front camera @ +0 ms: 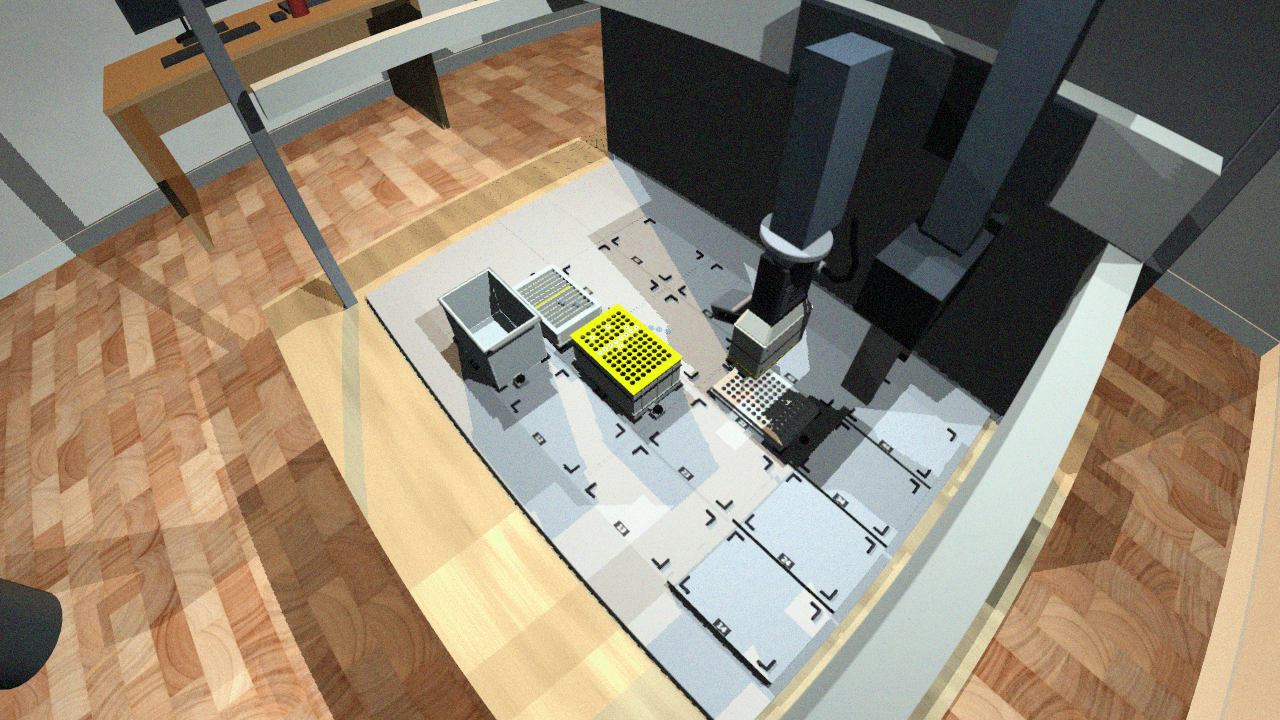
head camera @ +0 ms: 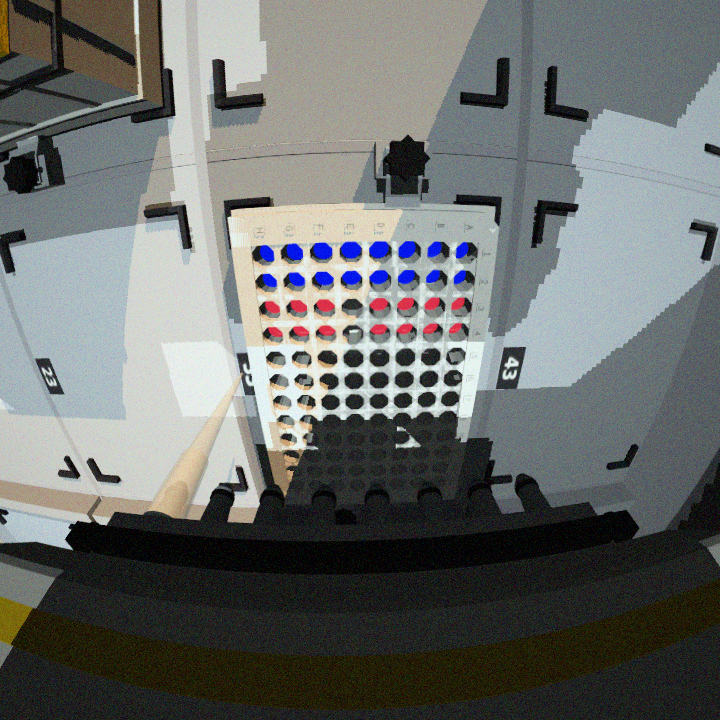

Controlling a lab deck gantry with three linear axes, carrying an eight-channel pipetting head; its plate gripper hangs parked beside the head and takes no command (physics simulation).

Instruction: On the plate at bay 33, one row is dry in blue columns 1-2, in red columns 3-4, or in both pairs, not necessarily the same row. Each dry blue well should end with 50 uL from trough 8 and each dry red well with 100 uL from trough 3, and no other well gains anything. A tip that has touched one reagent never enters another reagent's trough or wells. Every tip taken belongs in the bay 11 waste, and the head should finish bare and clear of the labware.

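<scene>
The plate (front camera: pixel 744 420) (head camera: pixel 243 275) lies in bay 33. In the head view, blue shows in all eight rows of columns 1 and 2. Red shows in columns 3 and 4 in every row except E; wells E3 (head camera: pixel 351 307) and E4 (head camera: pixel 352 332) show no red. The pipetting head (front camera: pixel 768 342) (head camera: pixel 349 550) hangs above the plate's far-column end. One long tan tip (head camera: pixel 194 453) is on its leftmost nozzle; the other seven nozzles are bare. The trough rack (front camera: pixel 578 321) and grey waste bin (front camera: pixel 494 329) stand left. The parked gripper's fingers cannot be made out.
The yellow-topped tip rack (front camera: pixel 626 385) (head camera: pixel 100 33) stands between the trough rack and the plate, with pale spots among its holes. A black clamp knob (head camera: pixel 406 157) sits at the plate's column 1 edge. Black corner brackets mark the bays.
</scene>
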